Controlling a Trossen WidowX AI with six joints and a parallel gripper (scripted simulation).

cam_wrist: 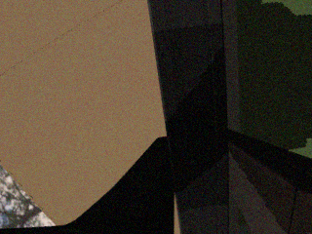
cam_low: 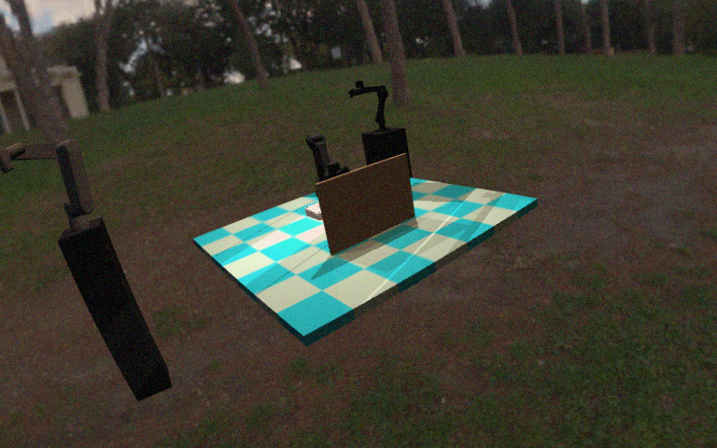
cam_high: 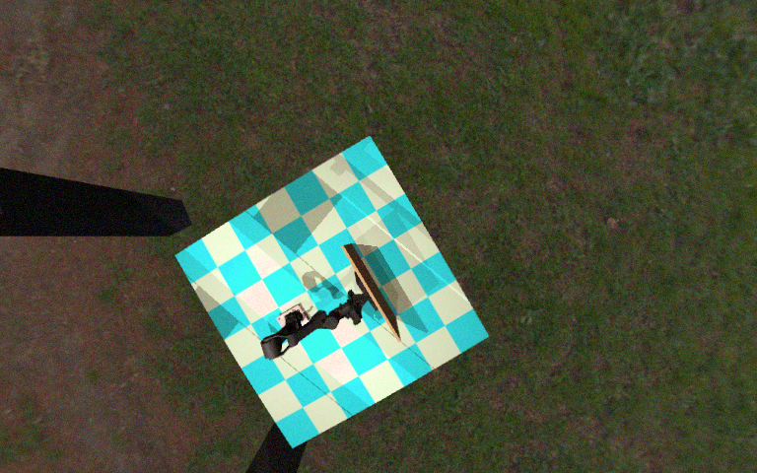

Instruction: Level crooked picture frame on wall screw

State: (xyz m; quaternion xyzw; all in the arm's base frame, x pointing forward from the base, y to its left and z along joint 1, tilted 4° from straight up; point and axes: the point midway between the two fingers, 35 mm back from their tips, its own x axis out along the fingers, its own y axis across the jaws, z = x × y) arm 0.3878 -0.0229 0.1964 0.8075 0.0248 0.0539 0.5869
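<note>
Now: the picture frame 2 cm to the left of my gripper tip and 5 cm below it. Also, from my gripper tip: wall panel: 1 cm ahead, 2 cm to the left, 6 cm below.
</note>
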